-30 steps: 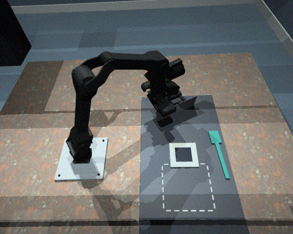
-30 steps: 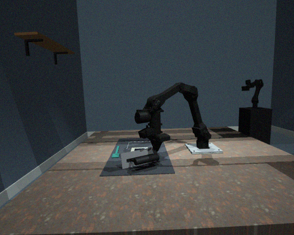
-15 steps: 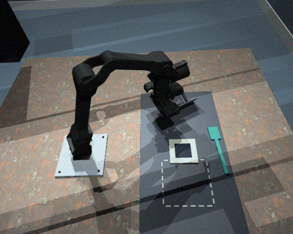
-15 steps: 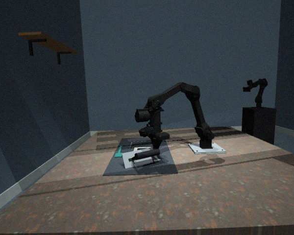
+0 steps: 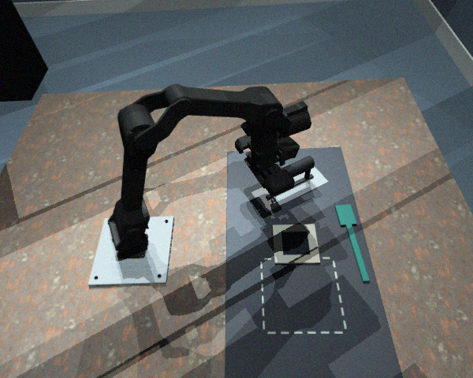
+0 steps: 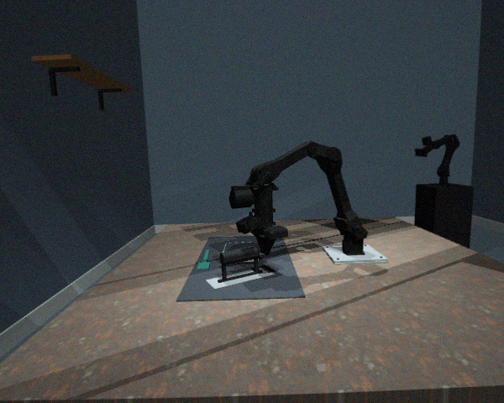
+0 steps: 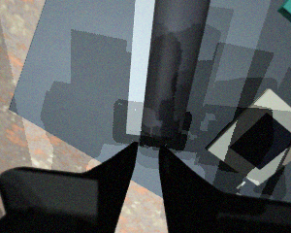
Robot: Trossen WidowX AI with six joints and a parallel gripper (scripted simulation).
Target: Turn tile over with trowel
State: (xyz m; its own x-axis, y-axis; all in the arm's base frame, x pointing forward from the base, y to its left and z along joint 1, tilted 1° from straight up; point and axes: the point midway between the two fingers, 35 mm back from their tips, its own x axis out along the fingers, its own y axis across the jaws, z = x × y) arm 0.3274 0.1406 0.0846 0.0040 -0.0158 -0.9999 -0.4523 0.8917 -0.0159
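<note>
The dark trowel lies 60 mm ahead of my gripper tip, 20 mm to the left of it and 20 mm below it. Also, from my gripper tip: grey mat: 70 mm ahead, 140 mm to the right, 80 mm below; then tile: 70 mm ahead, 140 mm to the right, 60 mm below; then green spatula-shaped tool: 210 mm ahead, 120 mm to the right, 60 mm below.
</note>
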